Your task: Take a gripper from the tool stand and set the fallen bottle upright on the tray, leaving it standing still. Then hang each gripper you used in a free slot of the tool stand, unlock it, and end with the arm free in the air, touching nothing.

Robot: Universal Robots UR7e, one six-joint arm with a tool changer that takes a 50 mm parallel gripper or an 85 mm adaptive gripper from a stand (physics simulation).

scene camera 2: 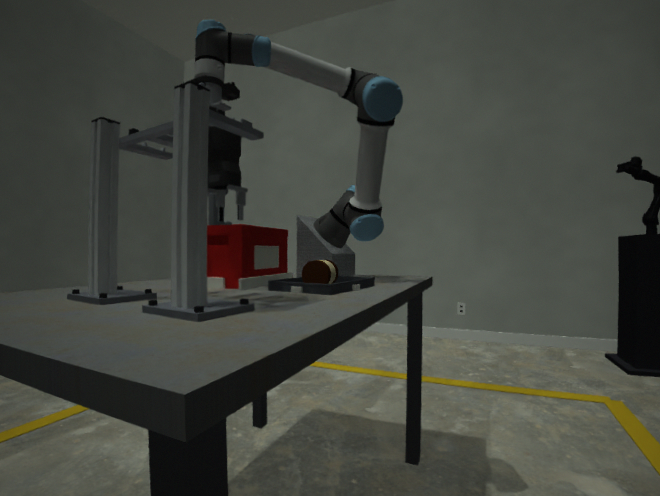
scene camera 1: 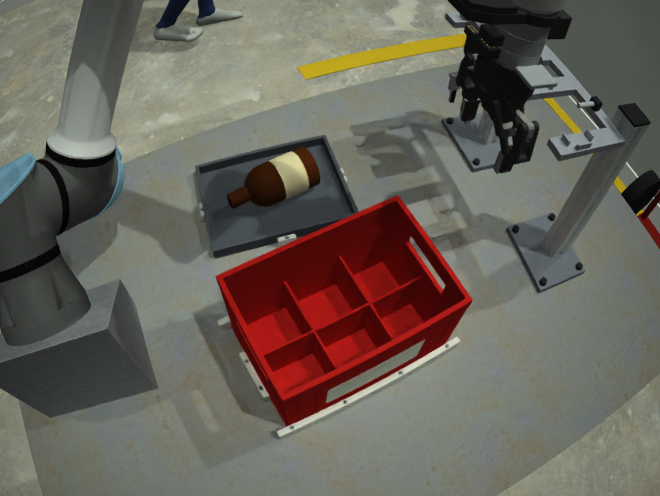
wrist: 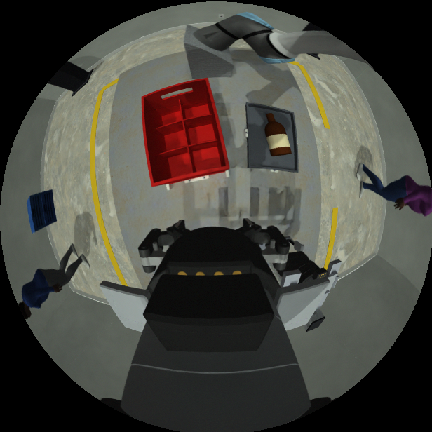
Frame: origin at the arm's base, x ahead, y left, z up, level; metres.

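Where they show: arm's base at its link origin: [scene camera 2: 328, 235] [scene camera 1: 47, 322].
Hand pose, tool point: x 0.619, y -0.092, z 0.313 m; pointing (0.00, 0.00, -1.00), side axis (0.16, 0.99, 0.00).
Things, the pixels of their top centre, and the offset from my tool point.
- brown bottle at its top centre: [scene camera 1: 269, 169] [scene camera 2: 324, 259] dz -0.402, dx -0.196, dy +0.245 m
- dark tray at its top centre: [scene camera 1: 271, 187] [scene camera 2: 324, 278] dz -0.455, dx -0.193, dy +0.247 m
- red six-compartment crate at its top centre: [scene camera 1: 345, 289] [scene camera 2: 241, 228] dz -0.306, dx -0.218, dy -0.045 m
The brown bottle [scene camera 1: 290, 176] [scene camera 2: 318, 272] [wrist: 278, 140] with a cream label lies on its side in the dark tray [scene camera 1: 240, 229] [scene camera 2: 330, 289] [wrist: 257, 155], its neck toward the arm's base. The black adaptive gripper [scene camera 1: 484, 138] [wrist: 215, 225] is on my arm, open and empty, high above the table and away from the bottle. The tool stand [scene camera 1: 581, 192] [scene camera 2: 190, 202] [wrist: 305, 305] has an empty slot at its right end in scene camera 1. The parallel gripper [wrist: 302, 265] hangs in the stand beside mine; in scene camera 1 it is mostly hidden.
A red six-compartment crate [scene camera 1: 298, 261] [scene camera 2: 240, 256] [wrist: 216, 130] stands next to the tray. The arm's grey base block [scene camera 1: 64, 368] [wrist: 205, 60] is at the table's far end from the stand. People [scene camera 1: 178, 32] [wrist: 35, 290] stand on the floor around the table.
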